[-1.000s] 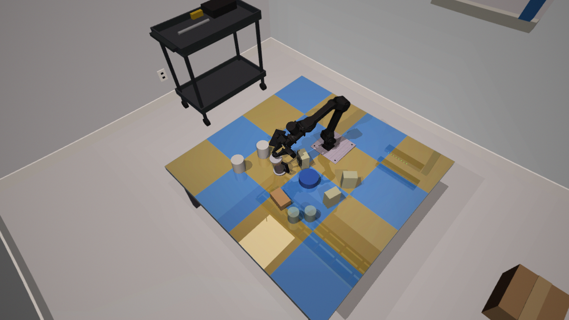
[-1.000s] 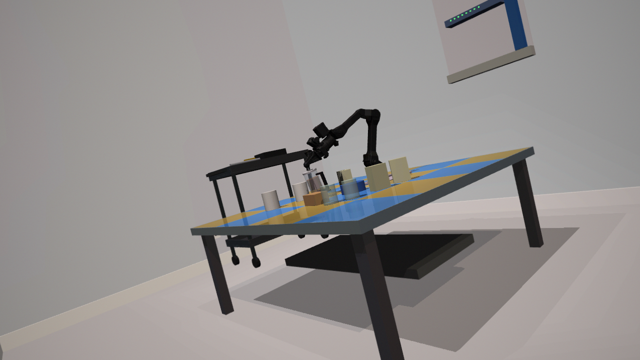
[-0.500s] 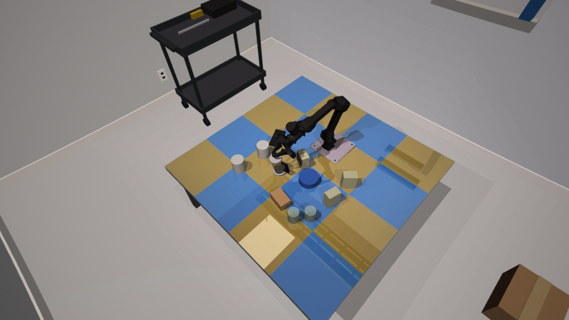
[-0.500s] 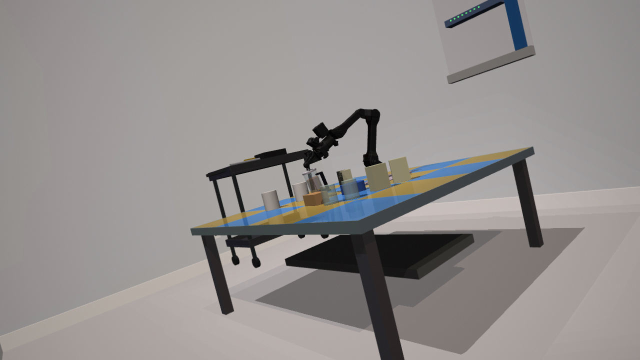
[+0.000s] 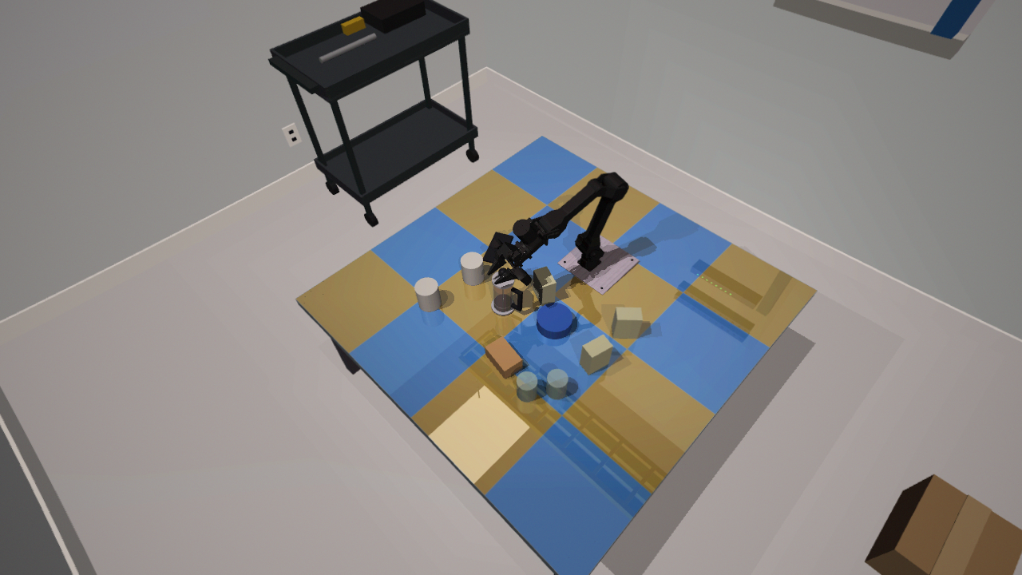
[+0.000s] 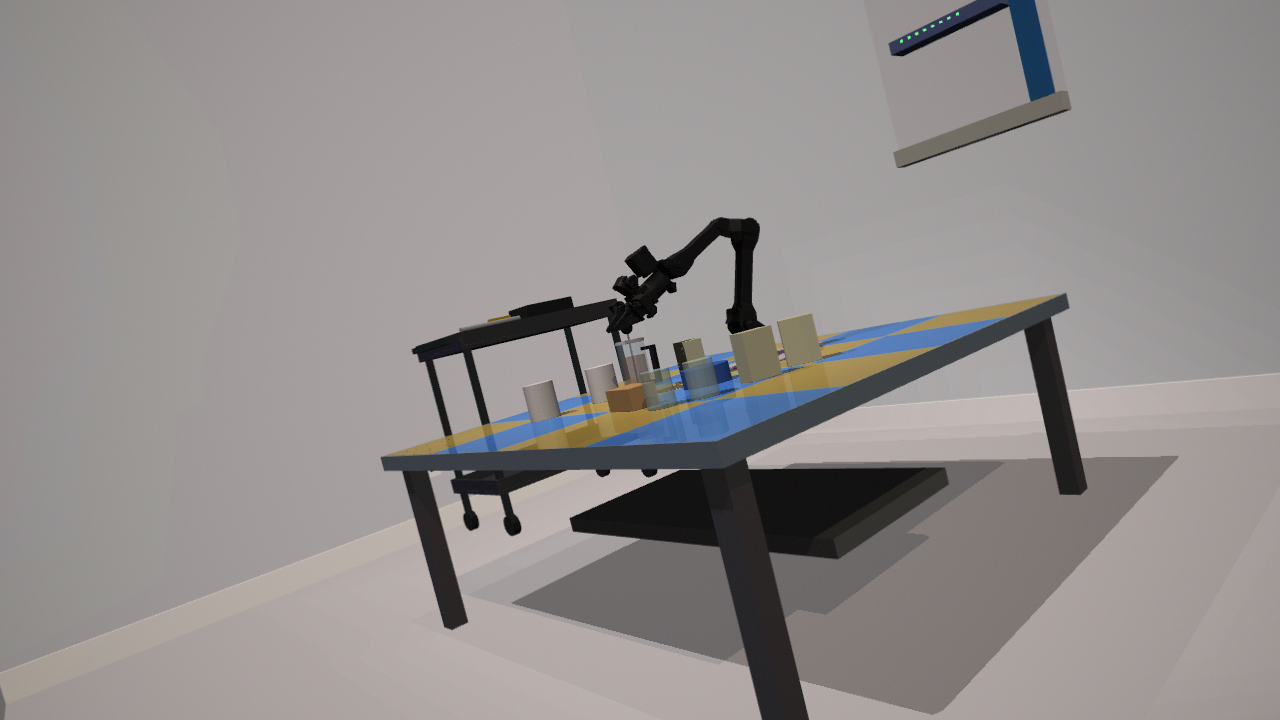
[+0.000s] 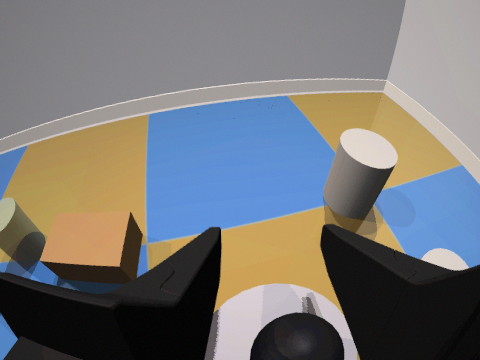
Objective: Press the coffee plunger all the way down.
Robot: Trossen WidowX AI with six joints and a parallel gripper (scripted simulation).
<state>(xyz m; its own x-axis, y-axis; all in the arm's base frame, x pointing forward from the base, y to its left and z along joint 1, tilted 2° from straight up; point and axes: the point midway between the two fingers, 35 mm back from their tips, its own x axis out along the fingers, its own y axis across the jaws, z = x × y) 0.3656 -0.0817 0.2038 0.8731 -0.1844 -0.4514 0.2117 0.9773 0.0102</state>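
My gripper tip is now 9 cm above the glass coffee press, 4 cm past it and 2 cm to the right of it. Also, from my gripper tip: dark flat slab: 21 cm to the right, 21 cm behind, 18 cm below; then blue disc: 18 cm to the left, 16 cm below, 11 cm behind.
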